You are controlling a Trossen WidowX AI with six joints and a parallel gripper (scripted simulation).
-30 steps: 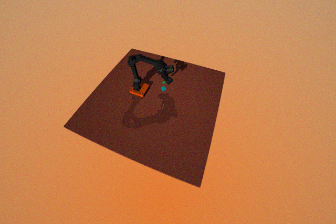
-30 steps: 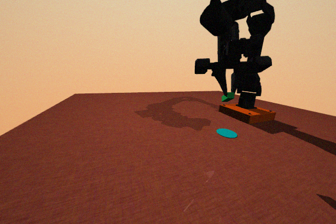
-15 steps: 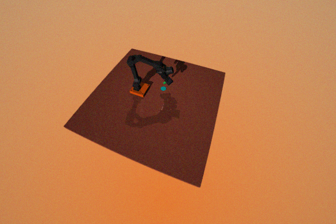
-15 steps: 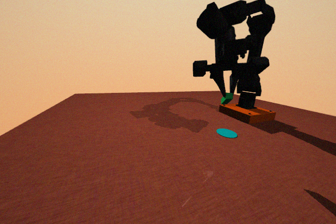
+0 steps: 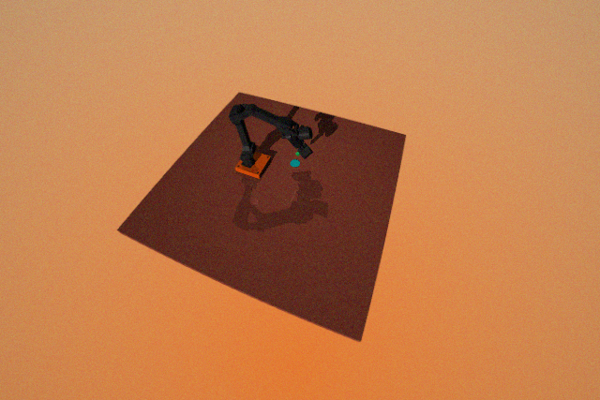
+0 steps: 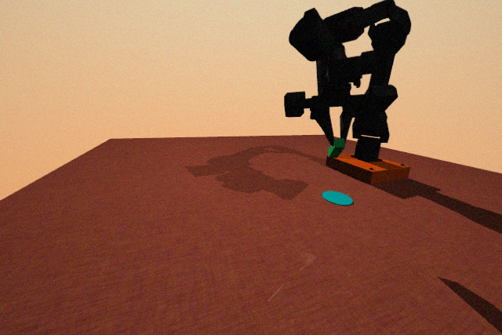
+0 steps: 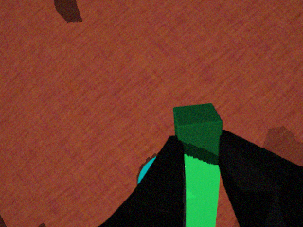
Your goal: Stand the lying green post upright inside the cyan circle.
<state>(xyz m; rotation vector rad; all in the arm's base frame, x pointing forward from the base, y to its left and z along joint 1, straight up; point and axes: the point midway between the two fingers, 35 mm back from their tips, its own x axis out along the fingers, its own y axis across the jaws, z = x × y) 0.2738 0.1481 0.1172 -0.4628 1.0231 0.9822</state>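
Now: the cyan circle 40 mm behind my gripper tip, 20 mm to the right of it and 120 mm below it. From my gripper tip the other things lie so: green post: 10 mm behind, 10 mm to the right, 10 mm below.
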